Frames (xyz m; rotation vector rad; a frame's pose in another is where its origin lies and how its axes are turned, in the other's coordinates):
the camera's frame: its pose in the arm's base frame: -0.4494 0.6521 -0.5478 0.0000 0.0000 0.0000
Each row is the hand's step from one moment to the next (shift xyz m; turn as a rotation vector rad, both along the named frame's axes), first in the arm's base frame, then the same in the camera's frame.
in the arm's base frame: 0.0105 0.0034 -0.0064 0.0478 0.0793 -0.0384
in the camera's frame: 0.0105 0.0034 -0.0064 0.0478 0.0793 -0.0384
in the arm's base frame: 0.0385 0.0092 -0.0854 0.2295 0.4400 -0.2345
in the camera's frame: 0.0385 0.0092 -0.0854 0.2295 0.4400 -0.2345
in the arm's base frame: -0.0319 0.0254 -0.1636 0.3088 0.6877 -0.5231
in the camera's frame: -0.0319 0.0254 -0.1636 0.3088 0.6877 -0.5231
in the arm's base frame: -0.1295 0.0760 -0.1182 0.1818 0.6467 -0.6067
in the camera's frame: -0.1295 0.0760 -0.1182 0.1818 0.6467 -0.6067
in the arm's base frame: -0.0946 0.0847 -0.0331 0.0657 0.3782 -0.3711
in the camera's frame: -0.0946 0.0847 -0.0331 0.0657 0.3782 -0.3711
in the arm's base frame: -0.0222 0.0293 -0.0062 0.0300 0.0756 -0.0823
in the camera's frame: -0.0222 0.0293 -0.0062 0.0300 0.0756 -0.0823
